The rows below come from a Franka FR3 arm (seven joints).
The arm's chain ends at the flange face. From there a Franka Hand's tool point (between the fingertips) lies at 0.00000 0.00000 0.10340 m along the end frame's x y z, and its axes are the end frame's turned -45 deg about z.
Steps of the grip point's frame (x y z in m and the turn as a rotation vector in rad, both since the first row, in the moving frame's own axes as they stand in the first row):
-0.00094, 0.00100, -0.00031, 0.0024, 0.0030, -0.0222
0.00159, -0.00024, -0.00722, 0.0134, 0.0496, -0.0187
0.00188, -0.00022, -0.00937, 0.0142, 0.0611, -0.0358
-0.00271, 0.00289, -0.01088, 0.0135, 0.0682, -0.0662
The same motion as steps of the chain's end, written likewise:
0.00000, 0.00177, -0.00031, 0.0038, 0.0004, -0.0222
-0.00165, 0.00333, -0.00708, 0.0445, 0.0256, -0.0187
-0.00215, 0.00408, -0.00917, 0.0532, 0.0332, -0.0358
-0.00367, 0.01006, -0.01063, 0.0578, 0.0387, -0.0662

